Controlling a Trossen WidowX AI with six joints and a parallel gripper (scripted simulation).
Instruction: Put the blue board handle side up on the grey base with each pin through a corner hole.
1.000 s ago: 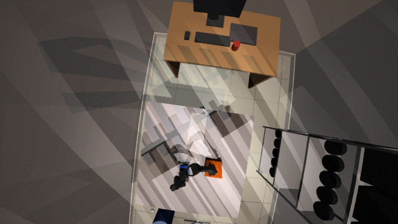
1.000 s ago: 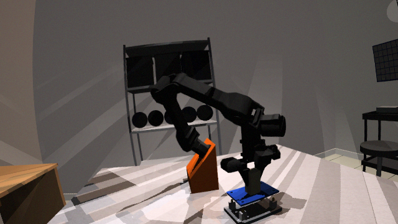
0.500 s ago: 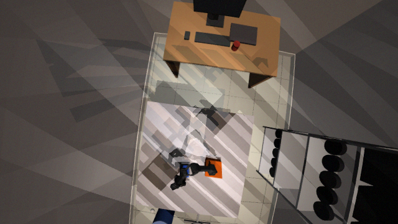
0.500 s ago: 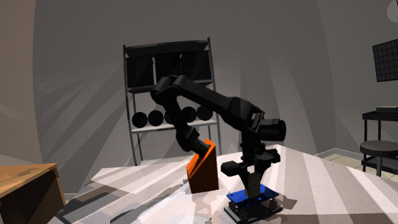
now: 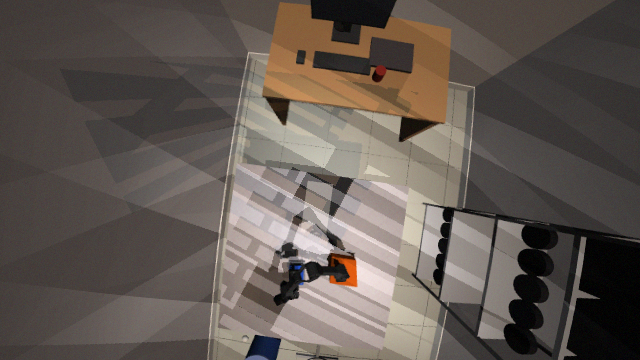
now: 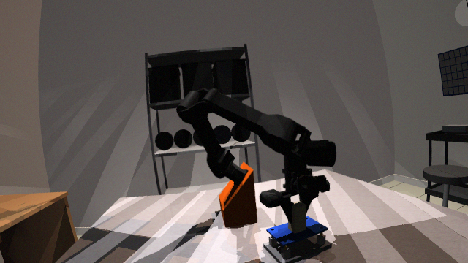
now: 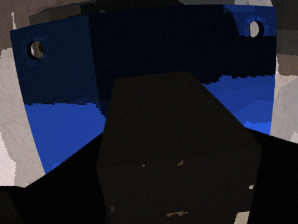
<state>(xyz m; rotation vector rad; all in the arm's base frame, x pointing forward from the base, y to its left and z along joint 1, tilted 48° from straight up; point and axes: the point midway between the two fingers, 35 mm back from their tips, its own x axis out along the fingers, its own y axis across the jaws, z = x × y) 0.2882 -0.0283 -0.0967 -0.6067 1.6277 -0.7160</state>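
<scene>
Right now my gripper tip is 10 mm above the flat blue board. The rest, counted from my gripper tip: grey base: 80 mm below.
</scene>
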